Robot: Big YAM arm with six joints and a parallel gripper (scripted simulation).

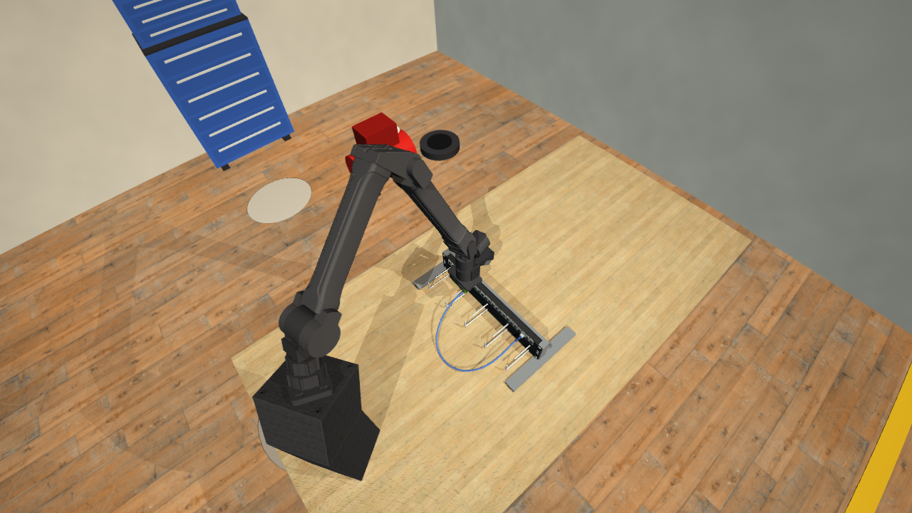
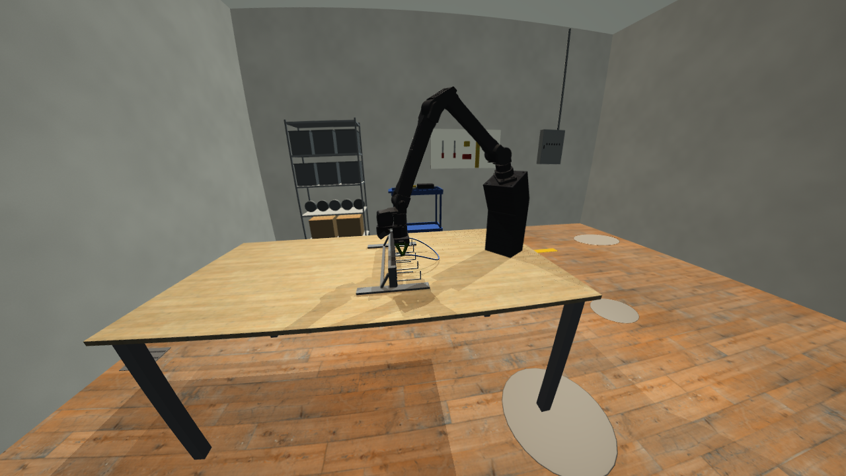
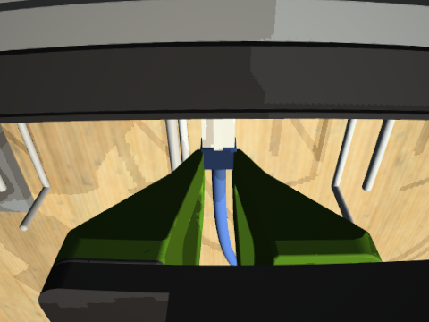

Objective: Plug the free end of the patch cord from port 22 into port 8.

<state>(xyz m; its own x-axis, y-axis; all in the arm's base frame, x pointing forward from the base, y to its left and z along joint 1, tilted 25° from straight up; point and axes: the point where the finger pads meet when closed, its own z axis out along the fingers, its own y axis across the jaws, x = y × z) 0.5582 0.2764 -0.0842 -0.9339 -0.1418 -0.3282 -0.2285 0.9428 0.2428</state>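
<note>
Right now the cord plug is 2 cm ahead of my hand and 1 cm to the left of it.
</note>
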